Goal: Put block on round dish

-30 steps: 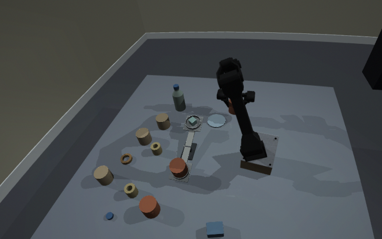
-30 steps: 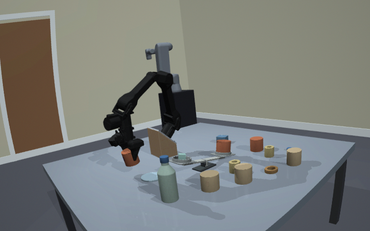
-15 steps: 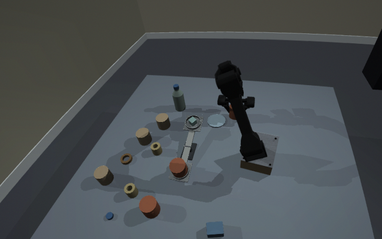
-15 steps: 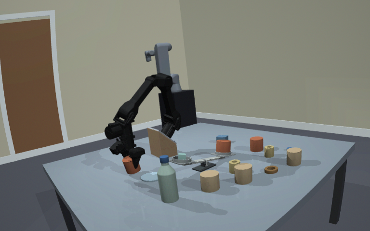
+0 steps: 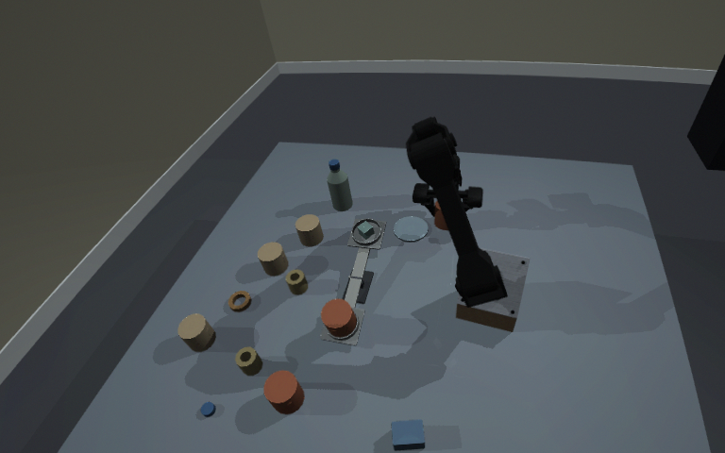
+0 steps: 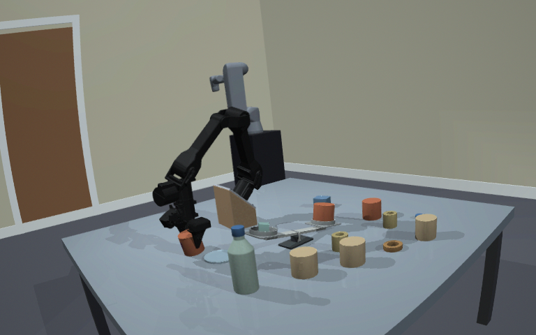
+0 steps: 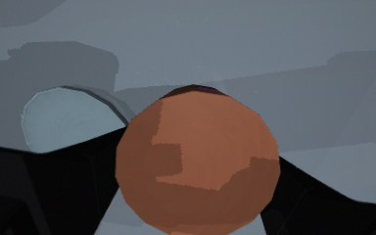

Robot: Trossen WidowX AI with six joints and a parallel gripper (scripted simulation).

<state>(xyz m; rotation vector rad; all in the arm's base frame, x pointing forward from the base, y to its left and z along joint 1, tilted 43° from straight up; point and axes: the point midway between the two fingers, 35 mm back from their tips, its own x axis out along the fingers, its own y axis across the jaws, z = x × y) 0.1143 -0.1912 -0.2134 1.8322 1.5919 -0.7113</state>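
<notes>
My gripper tip is now 200 mm short of the pale green block, 140 mm to the right of it and 60 mm below it. Also, from my gripper tip: pale blue round dish 100 mm ahead, 40 mm to the left, 20 mm below; then blue box 10 mm ahead, 600 mm to the left, 10 mm below; then green bottle 330 mm ahead, 50 mm to the right, 90 mm above.
</notes>
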